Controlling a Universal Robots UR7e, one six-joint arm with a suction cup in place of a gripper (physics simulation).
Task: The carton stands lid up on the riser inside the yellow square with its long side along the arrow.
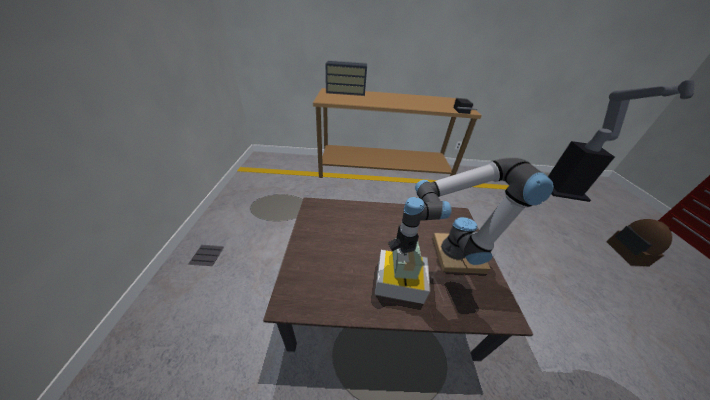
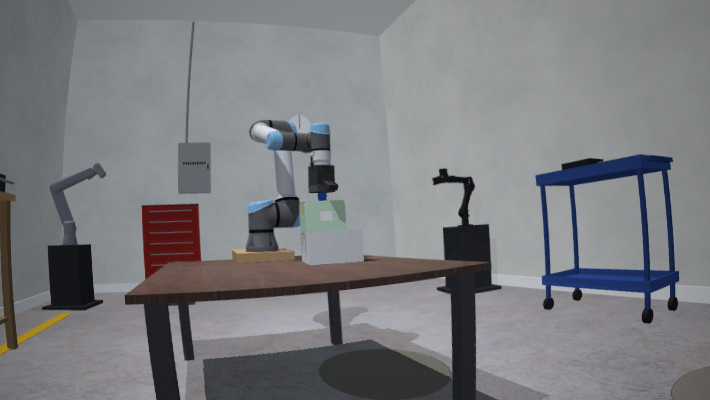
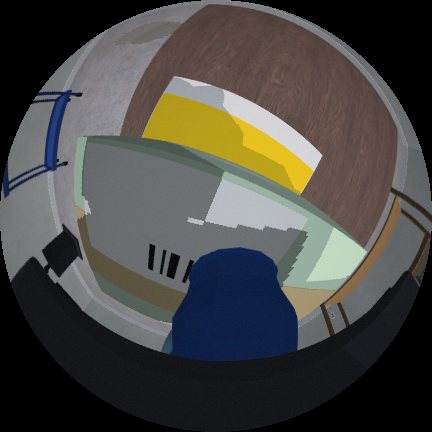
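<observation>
The pale green carton stands on the yellow square of the white riser, toward the square's right side. Its top shows a white label with a barcode. My blue suction cup presses down on the carton's top from straight above. I cannot tell whether the carton rests on the riser or hangs just clear of it. The carton hides most of the arrow. The riser sits on the brown table.
The arm's base stands on a wooden plate just right of the riser. A wooden shelf unit stands at the back wall. A blue cart and a red cabinet stand off the table.
</observation>
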